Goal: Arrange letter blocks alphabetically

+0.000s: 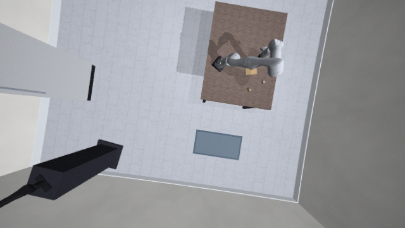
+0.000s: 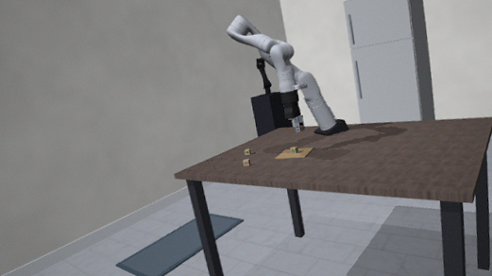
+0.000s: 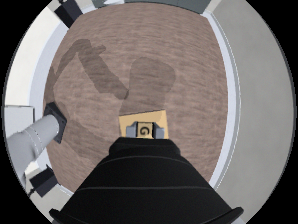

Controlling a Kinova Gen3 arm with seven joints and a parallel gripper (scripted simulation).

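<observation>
Now: the mat 120 mm below my hand, 40 mm to the right of it and 10 mm ahead of it. Round my hand: tan block: 200 mm ahead, 160 mm to the right, 110 mm below.
</observation>
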